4 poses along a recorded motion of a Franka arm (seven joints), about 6.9 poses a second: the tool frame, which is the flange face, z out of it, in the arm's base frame.
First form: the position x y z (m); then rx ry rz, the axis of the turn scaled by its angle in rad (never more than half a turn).
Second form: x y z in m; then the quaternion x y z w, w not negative. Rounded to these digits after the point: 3 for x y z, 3 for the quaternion.
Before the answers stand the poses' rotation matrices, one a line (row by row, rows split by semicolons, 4 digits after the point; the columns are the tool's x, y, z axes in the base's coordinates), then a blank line. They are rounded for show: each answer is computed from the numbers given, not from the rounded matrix.
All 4 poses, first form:
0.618, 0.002, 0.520, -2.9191, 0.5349, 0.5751
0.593, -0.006, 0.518, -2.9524, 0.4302, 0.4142
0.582, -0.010, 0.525, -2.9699, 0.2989, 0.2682
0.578, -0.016, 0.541, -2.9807, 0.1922, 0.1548
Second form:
0.8655 -0.3631 -0.3452; -0.3180 -0.9306 0.1814; -0.3871 -0.0472 -0.9208
0.9217 -0.2965 -0.2500; -0.2611 -0.9510 0.1656; -0.2869 -0.0874 -0.9540
0.9643 -0.2095 -0.1621; -0.1837 -0.9698 0.1606; -0.1908 -0.1251 -0.9736
0.9865 -0.1351 -0.0929; -0.1196 -0.9805 0.1562; -0.1122 -0.1430 -0.9833

0.618, 0.002, 0.520, -0.964, 0.177, 0.190, 0.059
0.593, -0.006, 0.518, -0.978, 0.143, 0.137, 0.065
0.582, -0.010, 0.525, -0.988, 0.099, 0.089, 0.072
0.578, -0.016, 0.541, -0.994, 0.064, 0.052, 0.075

